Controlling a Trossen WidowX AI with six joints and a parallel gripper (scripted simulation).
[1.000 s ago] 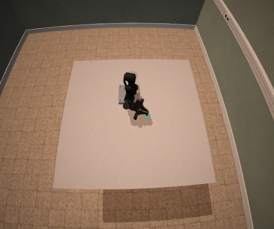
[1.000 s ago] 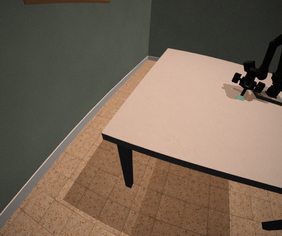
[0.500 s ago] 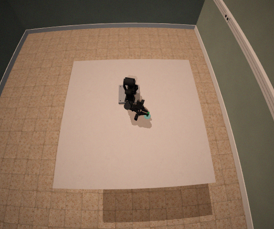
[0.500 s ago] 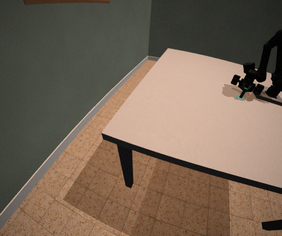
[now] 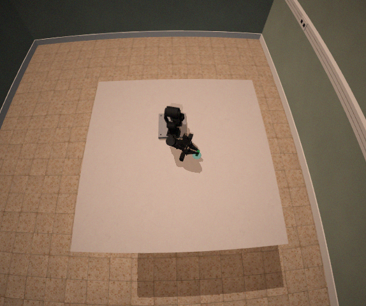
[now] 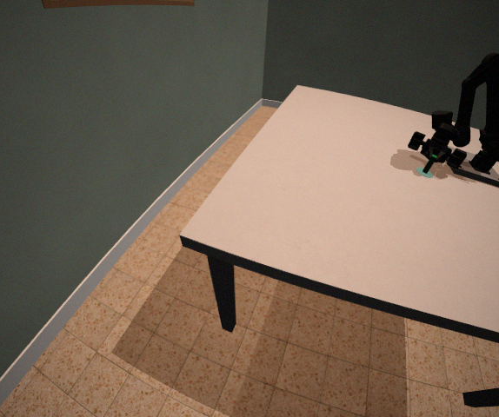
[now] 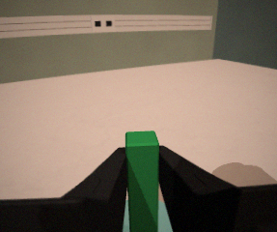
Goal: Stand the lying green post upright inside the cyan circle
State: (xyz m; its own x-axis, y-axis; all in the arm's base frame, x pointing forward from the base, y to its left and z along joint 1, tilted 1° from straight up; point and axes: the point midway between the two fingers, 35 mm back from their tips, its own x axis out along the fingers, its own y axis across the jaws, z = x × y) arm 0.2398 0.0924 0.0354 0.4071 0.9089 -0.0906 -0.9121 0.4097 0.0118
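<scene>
Now: hand 10 mm short of the green post, 30 mm to the right of it and 20 mm above it. From my hand the other things lie so: cyan circle (10 mm ahead, 20 mm to the left, 60 mm below).
</scene>
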